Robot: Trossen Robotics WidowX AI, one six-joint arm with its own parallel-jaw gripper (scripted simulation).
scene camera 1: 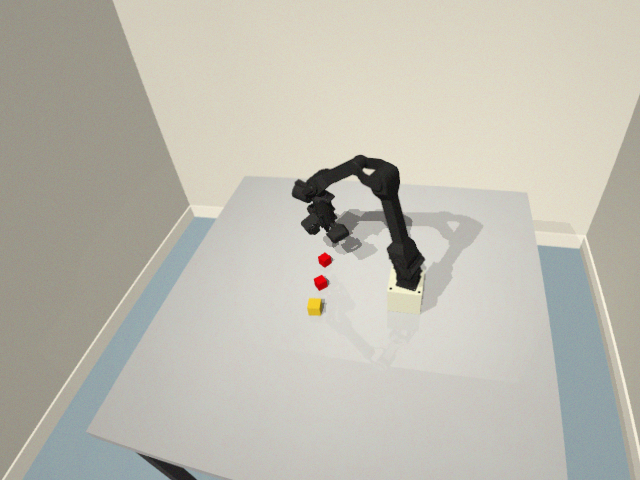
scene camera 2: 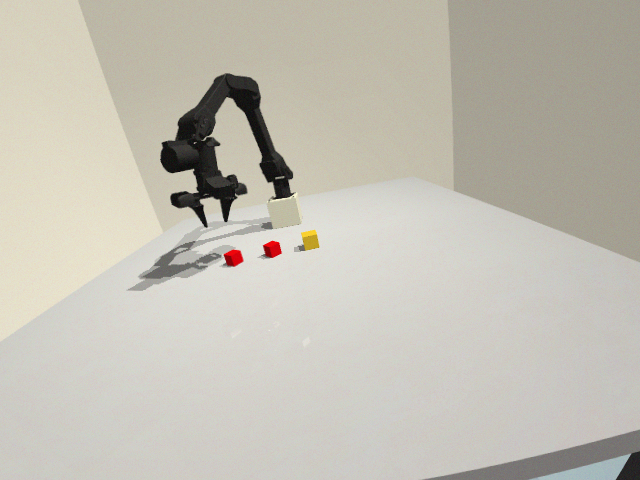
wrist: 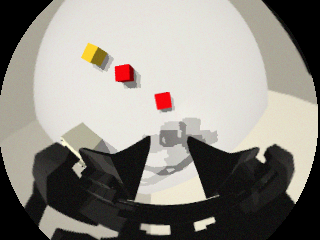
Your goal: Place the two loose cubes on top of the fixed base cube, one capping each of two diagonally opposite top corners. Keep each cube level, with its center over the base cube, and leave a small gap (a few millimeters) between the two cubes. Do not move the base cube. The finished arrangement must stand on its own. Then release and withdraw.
Note:
My gripper (scene camera 2: pixel 216 224) is open and holds nothing.
My gripper shows as well in scene camera 1 (scene camera 1: pixel 331 236) and in the wrist view (wrist: pixel 169 139).

